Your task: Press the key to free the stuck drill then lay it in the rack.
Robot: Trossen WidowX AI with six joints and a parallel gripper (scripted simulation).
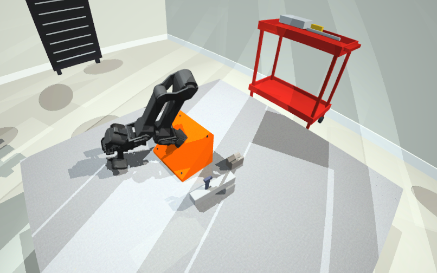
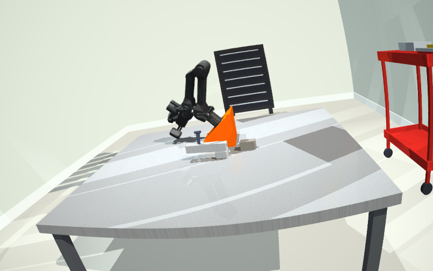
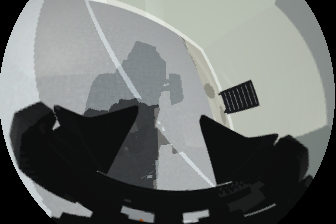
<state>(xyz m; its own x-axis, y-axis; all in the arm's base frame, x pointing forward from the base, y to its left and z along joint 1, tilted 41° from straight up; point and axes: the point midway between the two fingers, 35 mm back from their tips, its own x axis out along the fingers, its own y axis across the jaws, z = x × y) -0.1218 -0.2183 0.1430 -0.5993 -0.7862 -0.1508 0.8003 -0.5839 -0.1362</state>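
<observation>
Right now my gripper tip is 410 mm short of the blue key, 240 mm to the right of it and 40 mm below it. The rest, counted from my gripper tip: drill 410 mm ahead, 290 mm to the left; then grey rack 440 mm to the left, 340 mm ahead, 40 mm below; then housing block 410 mm ahead, 270 mm to the left, 10 mm below.
</observation>
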